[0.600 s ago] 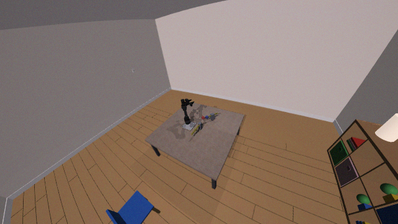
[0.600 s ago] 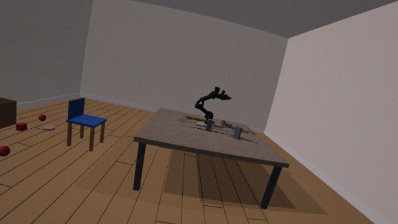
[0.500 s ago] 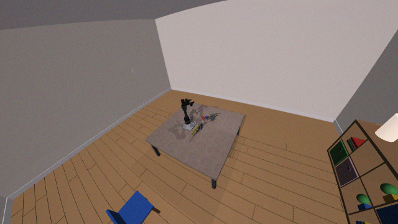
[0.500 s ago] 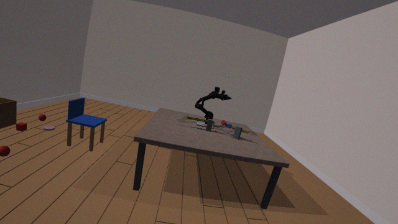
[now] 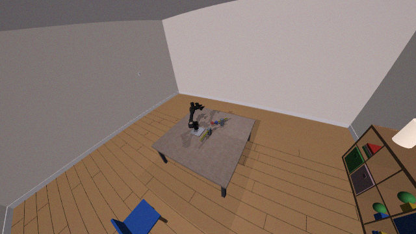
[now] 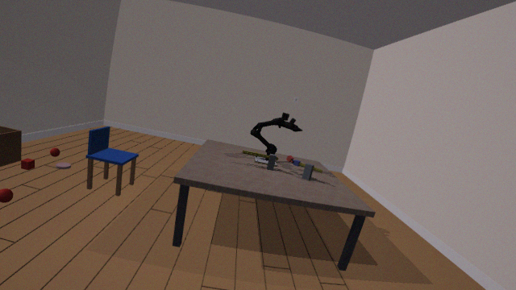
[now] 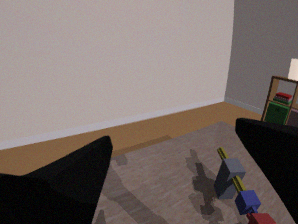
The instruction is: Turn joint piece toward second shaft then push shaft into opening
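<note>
My gripper tip is now 210 mm short of the red square joint piece, 40 mm to the left of it and 240 mm above it.
</note>
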